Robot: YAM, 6 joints.
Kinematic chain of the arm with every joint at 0, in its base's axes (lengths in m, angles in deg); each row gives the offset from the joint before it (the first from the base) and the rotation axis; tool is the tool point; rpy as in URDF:
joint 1: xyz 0 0 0.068 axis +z
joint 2: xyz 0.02 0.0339 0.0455 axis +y
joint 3: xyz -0.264 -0.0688 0 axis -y
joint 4: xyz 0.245 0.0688 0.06 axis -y
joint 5: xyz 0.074 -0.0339 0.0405 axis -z
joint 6: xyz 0.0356 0 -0.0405 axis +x
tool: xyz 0 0 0 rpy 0 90 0
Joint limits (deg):
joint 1: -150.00..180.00
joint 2: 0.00..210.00
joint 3: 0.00..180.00
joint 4: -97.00..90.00
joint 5: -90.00..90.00
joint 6: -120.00..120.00
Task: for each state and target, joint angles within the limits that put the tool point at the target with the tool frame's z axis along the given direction. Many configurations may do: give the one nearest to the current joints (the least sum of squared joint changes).
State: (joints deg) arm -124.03 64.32 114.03 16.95 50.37 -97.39
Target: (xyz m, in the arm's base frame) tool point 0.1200 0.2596 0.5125 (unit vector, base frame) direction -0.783 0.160 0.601
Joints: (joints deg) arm -120.22 16.19 113.16 -30.02 49.22 -97.39
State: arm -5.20 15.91 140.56 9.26 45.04 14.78
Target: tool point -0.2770 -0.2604 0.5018 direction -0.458 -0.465 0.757
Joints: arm 43.09 13.95 106.88 37.81 1.53 14.78
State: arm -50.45 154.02 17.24 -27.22 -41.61 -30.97
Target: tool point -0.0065 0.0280 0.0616 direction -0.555 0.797 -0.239
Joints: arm -1.59 121.28 0.11 -36.33 -51.37 -30.97
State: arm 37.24 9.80 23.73 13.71 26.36 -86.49
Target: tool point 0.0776 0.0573 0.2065 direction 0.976 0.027 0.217
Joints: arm 52.74 0.16 0.12 19.55 49.49 -86.49
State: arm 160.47 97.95 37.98 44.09 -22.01 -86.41
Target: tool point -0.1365 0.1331 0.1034 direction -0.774 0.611 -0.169
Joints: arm 134.38 99.83 0.12 89.91 -7.23 -86.41
